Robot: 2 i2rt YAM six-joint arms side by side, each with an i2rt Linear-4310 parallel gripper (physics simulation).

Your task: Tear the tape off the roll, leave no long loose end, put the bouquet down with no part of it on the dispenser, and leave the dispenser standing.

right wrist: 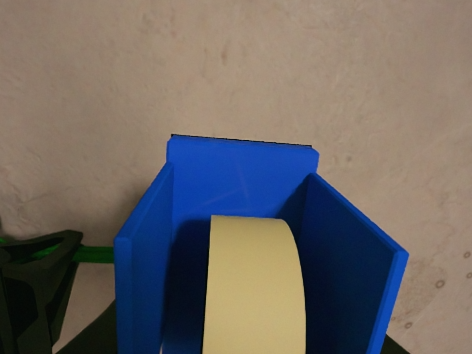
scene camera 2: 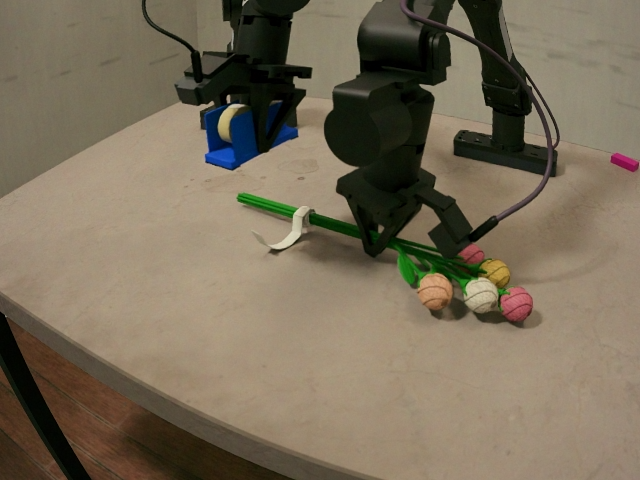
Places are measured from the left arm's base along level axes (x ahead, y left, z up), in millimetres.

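Where they show: left gripper, fingertip midpoint: (right wrist: 76, 238) (scene camera 2: 372, 252); right gripper, fingertip midpoint: (right wrist: 231, 264) (scene camera 2: 247, 148); left arm's base, link origin: (scene camera 2: 507, 149).
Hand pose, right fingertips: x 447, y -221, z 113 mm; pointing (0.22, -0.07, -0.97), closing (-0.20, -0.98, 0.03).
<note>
Each offset is from my right fingertips to the centre of the thing. "spot": to the spot under its first point. Level surfaces: height alone.
The bouquet @(44 mm back, 99 mm left, 111 mm down) (scene camera 2: 333, 224) lies low over the table, its green stems also showing in the right wrist view (right wrist: 97, 254). My left gripper (scene camera 2: 374, 246) is shut on the stems near the blossoms. White tape @(58 mm back, 23 mm left, 108 mm down) (scene camera 2: 301, 217) wraps the stems, and a long loose tail @(spot: 33 mm back, 16 mm left, 132 mm down) (scene camera 2: 283, 244) curls from it to a free end near the table. The blue dispenser @(6 mm back, 2 mm left, 26 mm up) (scene camera 2: 242, 139) (right wrist: 207, 170) stands upright, apart from the stems. It holds the cream tape roll @(12 mm ahead, 2 mm right, 32 mm up) (scene camera 2: 225, 124) (right wrist: 255, 290); no strip runs from the roll to the bouquet. My right gripper (scene camera 2: 252, 135) is shut on the dispenser's sides, its far finger hidden.
The left arm's black base (scene camera 2: 504, 153) stands at the back right. A small magenta block @(582 mm back, 480 mm left, 125 mm down) (scene camera 2: 624, 162) lies near the right edge of view. The stone-like table @(132 mm down) (scene camera 2: 258, 372) has a curved front edge. The blossoms @(spot: 30 mm ahead, 270 mm left, 96 mm down) (scene camera 2: 480, 295) point front right.
</note>
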